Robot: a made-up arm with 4 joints.
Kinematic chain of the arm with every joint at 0, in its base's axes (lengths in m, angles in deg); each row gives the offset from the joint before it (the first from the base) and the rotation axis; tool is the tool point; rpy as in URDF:
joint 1: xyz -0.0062 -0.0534 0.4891 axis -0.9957 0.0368 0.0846
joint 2: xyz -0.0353 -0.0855 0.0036 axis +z
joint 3: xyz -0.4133 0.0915 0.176 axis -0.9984 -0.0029 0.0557
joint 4: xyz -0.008 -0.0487 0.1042 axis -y
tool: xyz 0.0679 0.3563 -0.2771 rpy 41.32 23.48 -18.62
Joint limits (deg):
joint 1: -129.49..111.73
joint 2: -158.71..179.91
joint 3: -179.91..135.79
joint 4: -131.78..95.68
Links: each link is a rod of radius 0.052 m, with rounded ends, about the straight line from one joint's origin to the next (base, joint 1, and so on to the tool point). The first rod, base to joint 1, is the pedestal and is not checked.
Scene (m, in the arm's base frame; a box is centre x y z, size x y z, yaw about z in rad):
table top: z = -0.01
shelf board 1: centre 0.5 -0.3 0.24 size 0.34 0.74 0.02 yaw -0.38
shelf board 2: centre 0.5 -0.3 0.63 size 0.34 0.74 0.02 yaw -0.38
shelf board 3: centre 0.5 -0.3 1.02 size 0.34 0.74 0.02 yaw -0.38
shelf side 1: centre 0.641 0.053 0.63 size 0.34 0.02 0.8 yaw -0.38
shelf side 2: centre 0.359 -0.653 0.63 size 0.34 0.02 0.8 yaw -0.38
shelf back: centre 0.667 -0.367 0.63 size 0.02 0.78 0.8 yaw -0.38
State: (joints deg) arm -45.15 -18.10 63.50 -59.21
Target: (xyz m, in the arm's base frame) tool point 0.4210 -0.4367 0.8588
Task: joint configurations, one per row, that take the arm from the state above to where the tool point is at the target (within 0.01 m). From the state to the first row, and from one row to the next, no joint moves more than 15 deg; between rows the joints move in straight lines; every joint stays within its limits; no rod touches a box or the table.
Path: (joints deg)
1: -30.58 -4.49 71.35 -50.38
2: -16.01 9.11 79.19 -41.55
3: -1.44 22.72 87.04 -32.72
4: 13.13 36.32 94.88 -23.89
5: 27.70 49.93 102.73 -15.05
6: 42.27 63.53 110.58 -6.22
7: 56.84 77.14 118.42 2.61
8: 51.90 85.95 122.74 -11.06
9: 46.97 94.76 127.05 -24.73
10: 42.03 103.58 131.37 -38.39
11: 37.09 112.39 135.69 -52.06

